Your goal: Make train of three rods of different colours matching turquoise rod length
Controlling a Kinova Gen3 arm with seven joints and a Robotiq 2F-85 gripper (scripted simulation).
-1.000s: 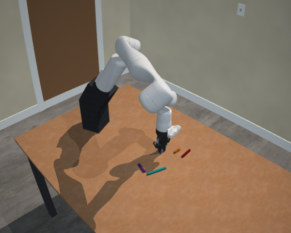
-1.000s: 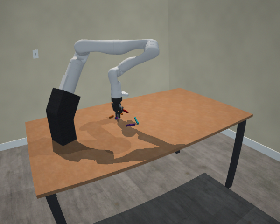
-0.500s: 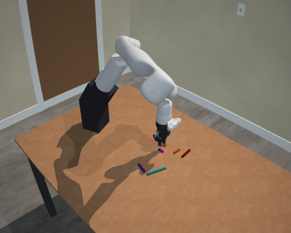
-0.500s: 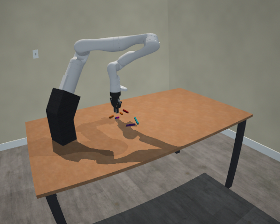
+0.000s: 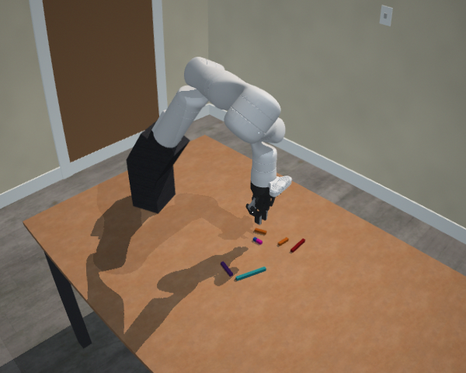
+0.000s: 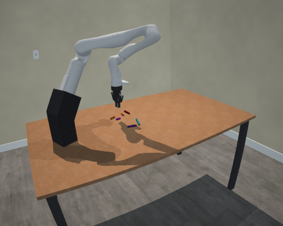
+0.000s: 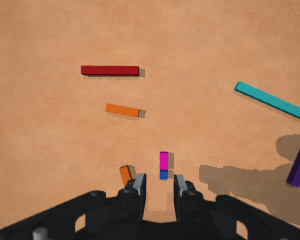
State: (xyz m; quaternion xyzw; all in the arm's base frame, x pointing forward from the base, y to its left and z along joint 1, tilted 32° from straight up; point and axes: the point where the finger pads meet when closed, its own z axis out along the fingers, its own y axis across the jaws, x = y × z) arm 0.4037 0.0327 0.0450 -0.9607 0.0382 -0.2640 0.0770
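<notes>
My gripper is now 11 cm short of the red rod, 10 cm above it and 6 cm to the right of it. From my hand the other things lie so: turquoise rod (14 cm to the right, 10 cm below, 7 cm ahead); then magenta rod (10 cm below); then blue rod (10 cm below, 2 cm behind).
</notes>
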